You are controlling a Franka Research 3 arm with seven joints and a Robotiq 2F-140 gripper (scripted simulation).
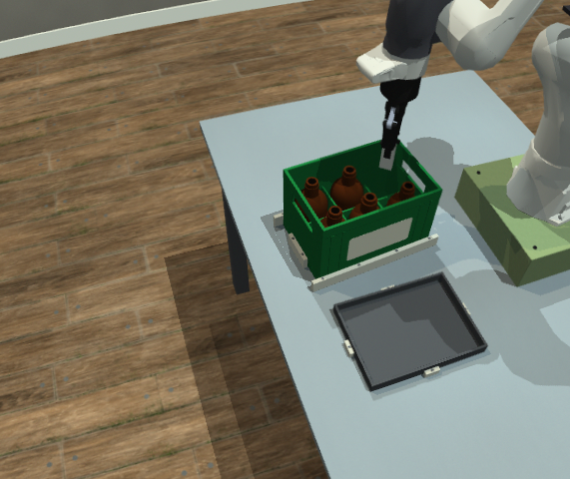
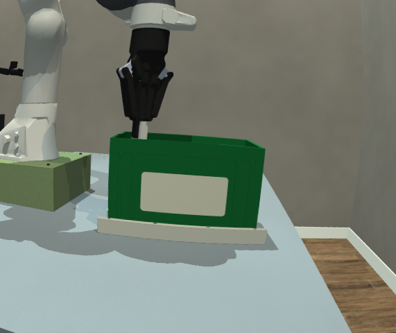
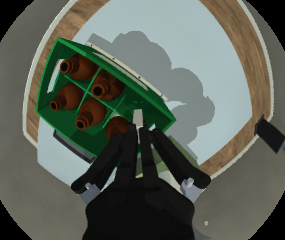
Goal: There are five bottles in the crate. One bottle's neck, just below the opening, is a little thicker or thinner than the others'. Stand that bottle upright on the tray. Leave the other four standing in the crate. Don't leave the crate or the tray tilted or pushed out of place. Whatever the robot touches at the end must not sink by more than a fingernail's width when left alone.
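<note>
The bottle is 90 mm ahead of my hand, 10 mm to the left of it and 80 mm below it. The rest, counted from my hand: dark tray 60 mm ahead, 330 mm to the left, 160 mm below; then green crate 80 mm ahead, 60 mm to the left, 90 mm below.
</note>
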